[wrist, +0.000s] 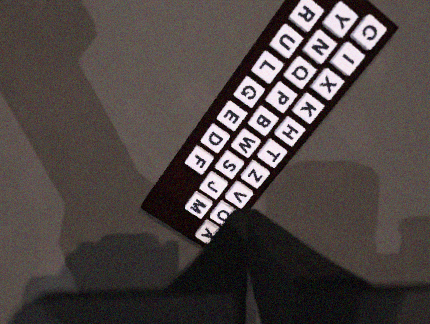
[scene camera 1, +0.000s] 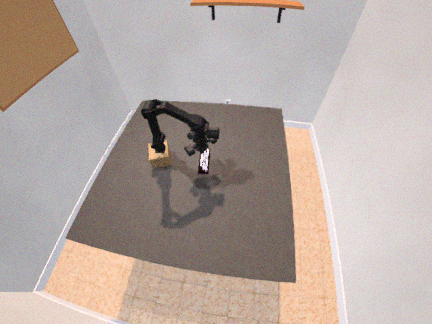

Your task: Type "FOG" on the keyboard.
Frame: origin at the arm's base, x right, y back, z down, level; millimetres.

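Where they show: gripper, fingertip midpoint: [wrist: 243, 221] [scene camera 1: 201, 153]; arm's base at its link origin: [scene camera 1: 160, 148].
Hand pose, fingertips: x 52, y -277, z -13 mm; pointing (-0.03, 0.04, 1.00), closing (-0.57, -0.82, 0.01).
Each offset is from my fingertips to the top centre of the thing. Level surfaces: height alone.
A dark keyboard {dy -6, dx -22, dz +99 mm} [scene camera 1: 204, 162] [wrist: 165, 195] with white keys lies on the dark table top, slanted in the wrist view. The F key {dy +14, dx +18, dz +99 mm} [wrist: 198, 163] is at the end of its row, and the G key {dy +12, dx -37, dz +99 mm} [wrist: 249, 92] is farther up that row. Two round-lettered keys show: one round-lettered key {dy -7, dx -64, dz +99 mm} [wrist: 300, 73] in the middle row, and another round-lettered key {dy -21, dx +42, dz +99 mm} [wrist: 220, 215] near the fingertips, partly covered by them; I cannot tell surely which is O and which is Q. My gripper [scene camera 1: 204, 149] [wrist: 243, 221] is shut and empty, its tips over the keyboard's lower end beside the V key {dy -22, dx +24, dz +99 mm} [wrist: 239, 195]. Its height above the keys is unclear.
The arm's base stands on a wooden block [scene camera 1: 160, 156] left of the keyboard. The dark table top {dz +117 mm} [scene camera 1: 240, 235] spreads around both, with shadows of the arm across it. An orange shelf [scene camera 1: 247, 4] hangs on the far wall.
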